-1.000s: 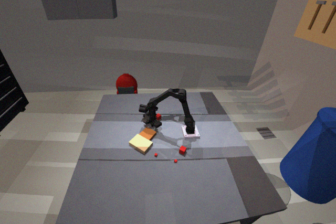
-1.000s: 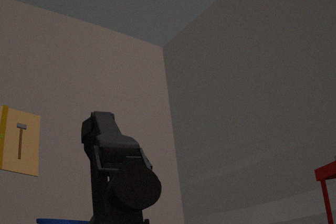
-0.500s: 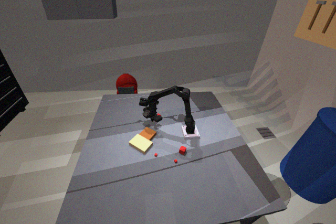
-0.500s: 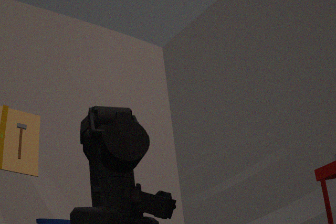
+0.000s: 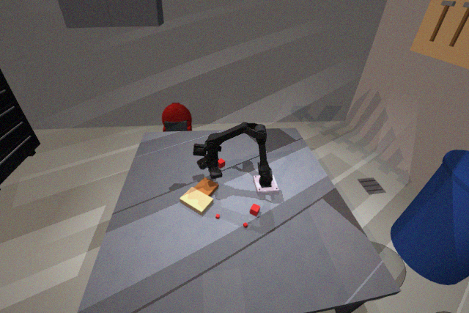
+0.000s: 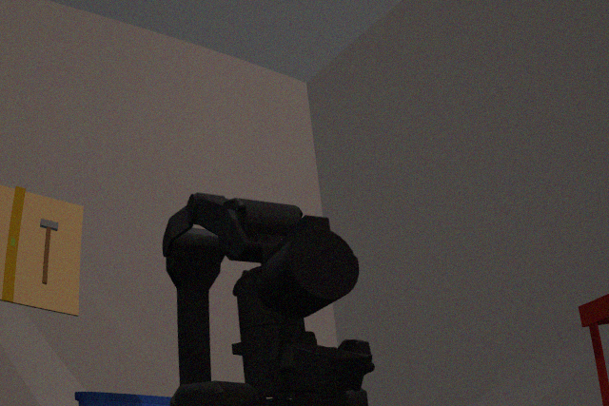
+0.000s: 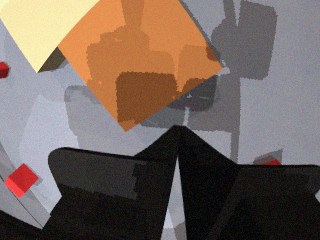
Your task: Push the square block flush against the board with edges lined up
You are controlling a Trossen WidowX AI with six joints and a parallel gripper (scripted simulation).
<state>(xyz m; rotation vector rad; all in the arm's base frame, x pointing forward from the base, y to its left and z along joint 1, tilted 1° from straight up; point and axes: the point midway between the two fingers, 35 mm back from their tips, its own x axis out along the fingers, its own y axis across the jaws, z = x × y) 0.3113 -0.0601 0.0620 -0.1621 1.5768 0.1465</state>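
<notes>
The orange square block is 40 mm ahead of my gripper tip, 50 mm to the left of it and 50 mm below it. Round my gripper tip: tan board (100 mm ahead, 140 mm to the left, 50 mm below).
</notes>
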